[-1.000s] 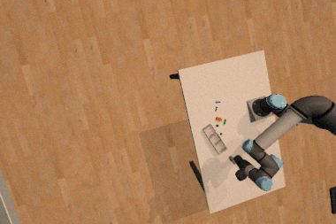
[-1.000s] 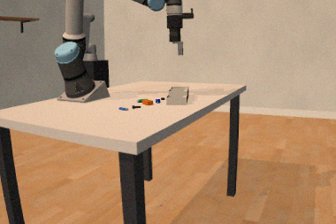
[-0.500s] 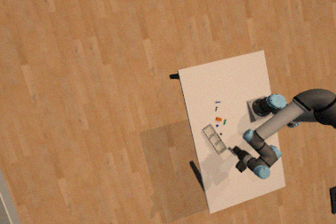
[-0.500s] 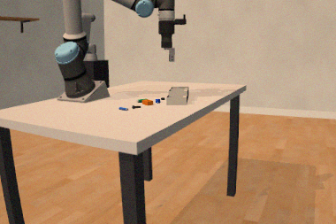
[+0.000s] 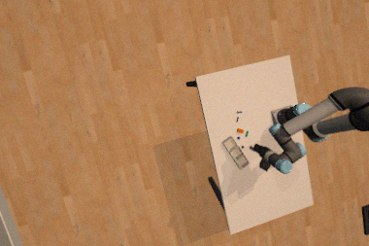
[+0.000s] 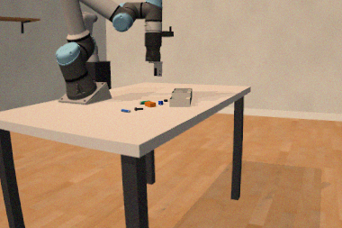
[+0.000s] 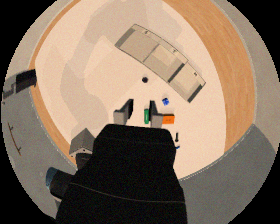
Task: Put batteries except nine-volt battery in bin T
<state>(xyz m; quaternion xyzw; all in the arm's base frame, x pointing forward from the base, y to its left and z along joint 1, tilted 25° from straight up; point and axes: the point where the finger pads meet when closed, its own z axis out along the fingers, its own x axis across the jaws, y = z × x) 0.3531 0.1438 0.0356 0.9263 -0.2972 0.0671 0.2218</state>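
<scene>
The green piece lies 3 cm behind my hand, 7 cm to the right of it and 13 cm below it. Round my hand: grey bin (9 cm ahead, 5 cm to the left, 11 cm below); orange block (1 cm ahead, 10 cm to the right, 13 cm below); black screw (2 cm ahead, 20 cm to the right, 13 cm below).
</scene>
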